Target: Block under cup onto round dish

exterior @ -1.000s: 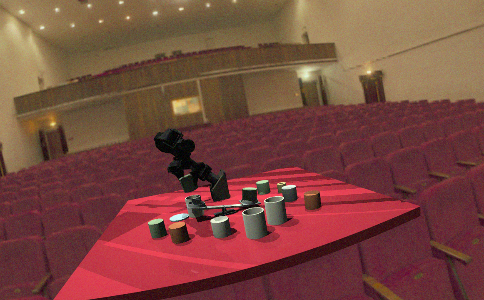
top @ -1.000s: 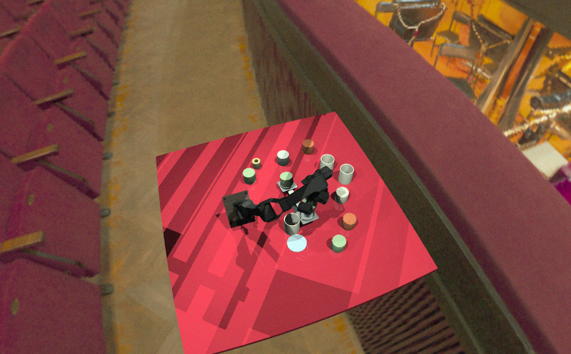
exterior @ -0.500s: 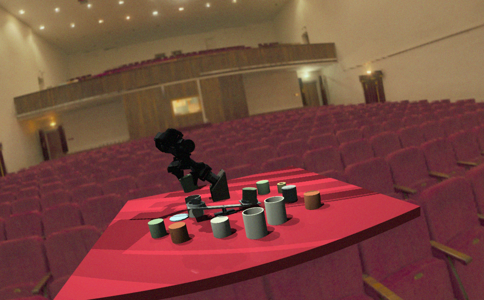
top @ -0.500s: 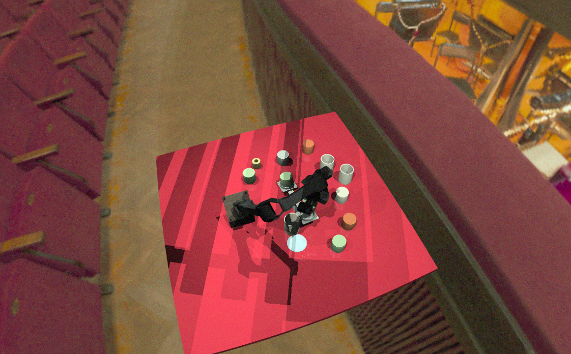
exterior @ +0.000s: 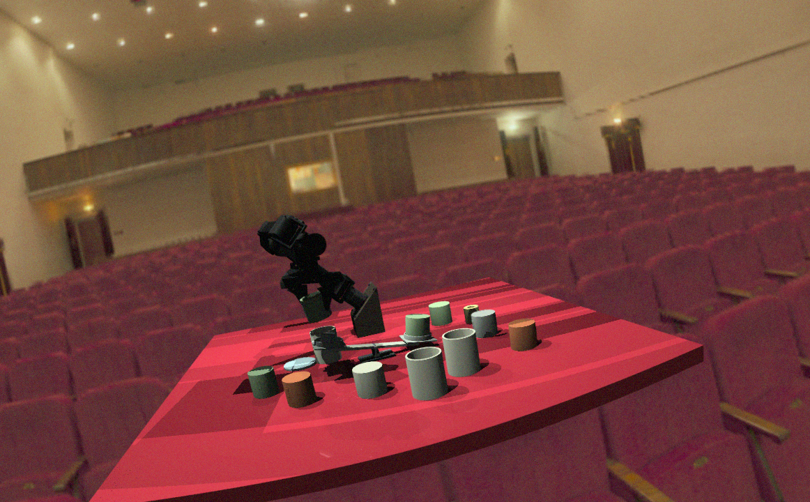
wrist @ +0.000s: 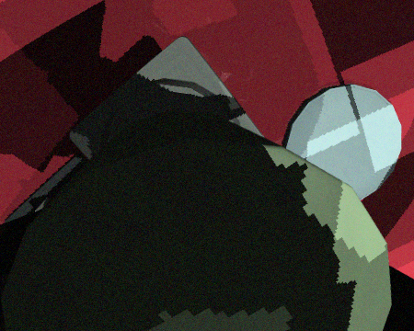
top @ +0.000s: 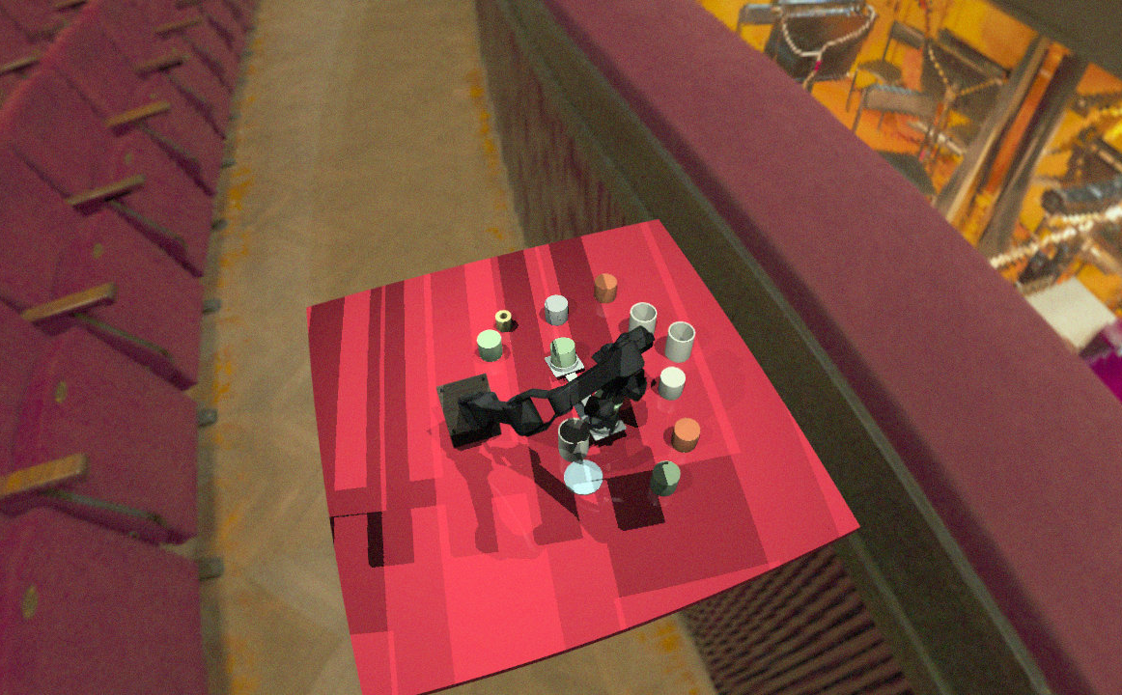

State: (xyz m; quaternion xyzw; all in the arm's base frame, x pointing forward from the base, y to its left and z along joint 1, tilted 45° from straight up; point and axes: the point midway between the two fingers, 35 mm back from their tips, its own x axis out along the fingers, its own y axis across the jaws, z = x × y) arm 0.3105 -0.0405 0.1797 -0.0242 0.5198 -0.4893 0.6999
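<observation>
The grey block is 10 mm to the left of my gripper tip and 80 mm below it. The rest, counted from my gripper tip: pale blue round dish 90 mm behind, 90 mm to the right, 170 mm below.
</observation>
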